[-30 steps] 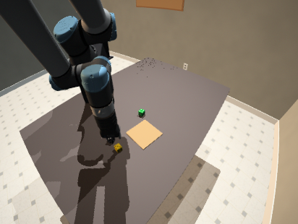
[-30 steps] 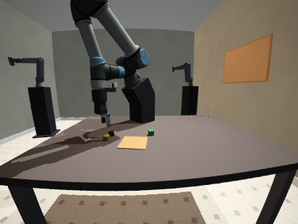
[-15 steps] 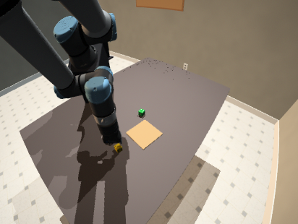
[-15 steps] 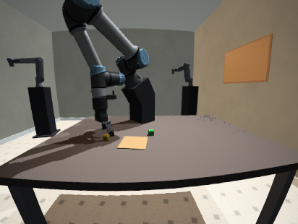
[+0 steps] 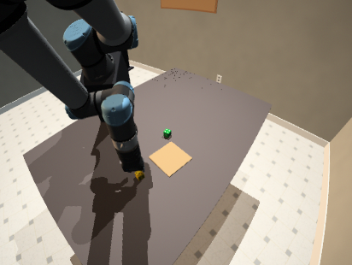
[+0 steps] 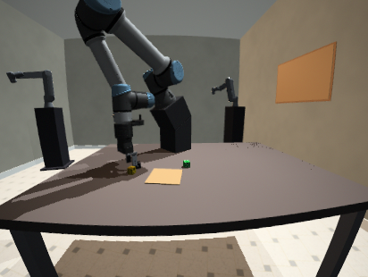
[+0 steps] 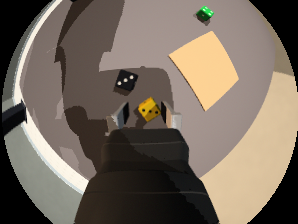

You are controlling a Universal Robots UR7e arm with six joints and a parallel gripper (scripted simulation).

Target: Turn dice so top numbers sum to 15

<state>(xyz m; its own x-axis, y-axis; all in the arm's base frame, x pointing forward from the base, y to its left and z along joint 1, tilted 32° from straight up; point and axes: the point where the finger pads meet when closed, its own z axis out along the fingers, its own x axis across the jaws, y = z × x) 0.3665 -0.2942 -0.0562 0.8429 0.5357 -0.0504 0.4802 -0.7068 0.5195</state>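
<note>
Now: hand 10 mm short of the yellow die and 40 mm above it. The rest, counted from my hand: black die: 50 mm behind, 20 mm to the left, 40 mm below; then green die: 10 mm ahead, 270 mm to the left, 40 mm below; then tan mat: 90 mm ahead, 140 mm to the left, 60 mm below.
</note>
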